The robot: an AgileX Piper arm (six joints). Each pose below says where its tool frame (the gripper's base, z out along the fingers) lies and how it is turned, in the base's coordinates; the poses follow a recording.
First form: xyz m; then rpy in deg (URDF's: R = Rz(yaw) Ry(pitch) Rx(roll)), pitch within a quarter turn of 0, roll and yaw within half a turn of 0.
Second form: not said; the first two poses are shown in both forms.
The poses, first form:
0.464, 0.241, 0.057, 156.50, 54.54, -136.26
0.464, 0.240, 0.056, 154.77, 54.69, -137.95
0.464, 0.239, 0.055, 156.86, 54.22, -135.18
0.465, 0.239, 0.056, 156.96, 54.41, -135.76
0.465, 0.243, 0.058, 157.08, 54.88, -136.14
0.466, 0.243, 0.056, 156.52, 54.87, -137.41
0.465, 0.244, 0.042, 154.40, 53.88, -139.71
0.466, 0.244, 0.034, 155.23, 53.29, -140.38
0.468, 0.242, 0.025, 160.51, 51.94, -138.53
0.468, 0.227, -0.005, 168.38, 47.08, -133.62
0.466, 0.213, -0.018, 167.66, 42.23, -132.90
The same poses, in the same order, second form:
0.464, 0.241, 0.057, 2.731, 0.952, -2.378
0.464, 0.240, 0.056, 2.701, 0.955, -2.408
0.464, 0.239, 0.055, 2.738, 0.946, -2.359
0.465, 0.239, 0.056, 2.739, 0.950, -2.369
0.465, 0.243, 0.058, 2.742, 0.958, -2.376
0.466, 0.243, 0.056, 2.732, 0.958, -2.398
0.465, 0.244, 0.042, 2.695, 0.940, -2.438
0.466, 0.244, 0.034, 2.709, 0.930, -2.450
0.468, 0.242, 0.025, 2.801, 0.907, -2.418
0.468, 0.227, -0.005, 2.939, 0.822, -2.332
0.466, 0.213, -0.018, 2.926, 0.737, -2.320

